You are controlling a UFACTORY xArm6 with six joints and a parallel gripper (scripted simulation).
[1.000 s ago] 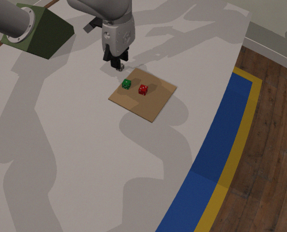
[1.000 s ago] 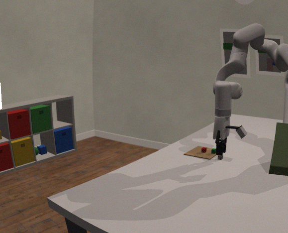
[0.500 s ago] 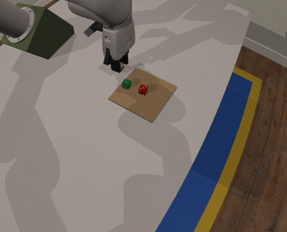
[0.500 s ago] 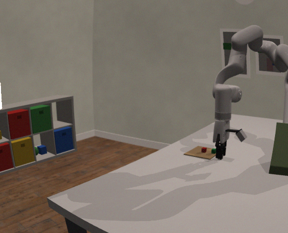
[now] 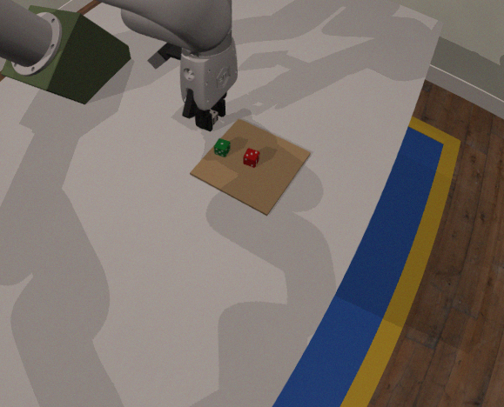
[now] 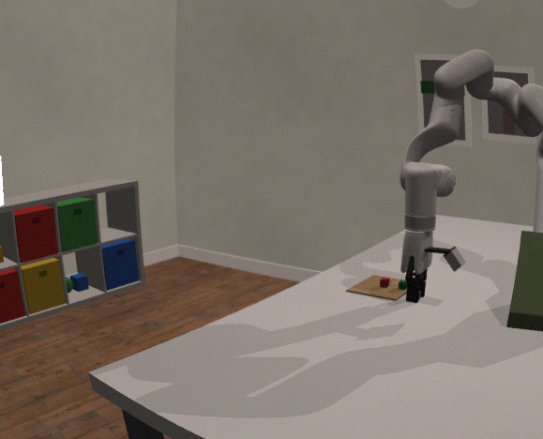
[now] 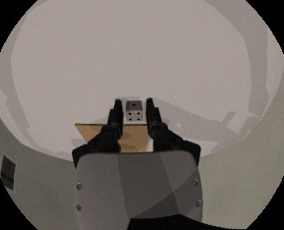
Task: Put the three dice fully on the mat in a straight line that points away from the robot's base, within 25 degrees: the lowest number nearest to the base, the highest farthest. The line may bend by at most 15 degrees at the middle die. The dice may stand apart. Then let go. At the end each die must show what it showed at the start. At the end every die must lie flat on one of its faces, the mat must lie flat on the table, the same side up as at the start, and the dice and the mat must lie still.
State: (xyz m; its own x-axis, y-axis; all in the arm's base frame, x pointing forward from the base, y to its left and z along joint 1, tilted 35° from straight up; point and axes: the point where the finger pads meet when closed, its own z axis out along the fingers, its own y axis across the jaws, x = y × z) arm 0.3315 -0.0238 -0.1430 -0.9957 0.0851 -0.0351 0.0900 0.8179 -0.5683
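The white die lies 1 cm below my hand. Also, from my hand: red die 10 cm ahead, 6 cm to the right, 1 cm below; tan mat 10 cm ahead, 6 cm to the right, 2 cm below; green die 6 cm to the right, 5 cm ahead, 1 cm below.
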